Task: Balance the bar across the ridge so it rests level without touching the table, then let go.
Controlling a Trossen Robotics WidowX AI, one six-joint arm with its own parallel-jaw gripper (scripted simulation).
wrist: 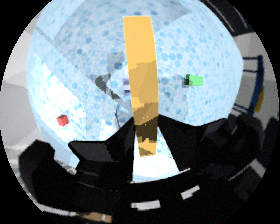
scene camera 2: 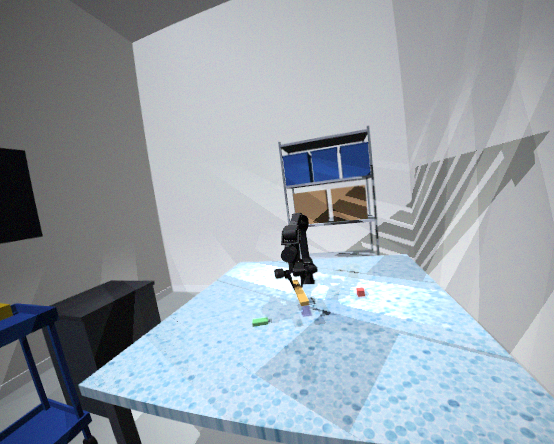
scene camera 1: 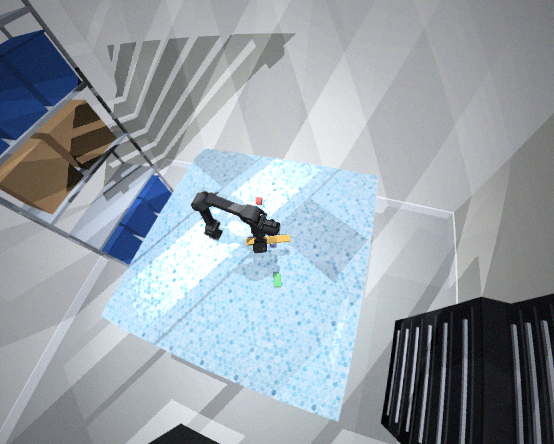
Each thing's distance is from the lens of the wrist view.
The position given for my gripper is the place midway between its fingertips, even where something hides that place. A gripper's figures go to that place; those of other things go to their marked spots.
my gripper (wrist: 145, 118): 0.10 m
bar (wrist: 140, 52): 0.09 m
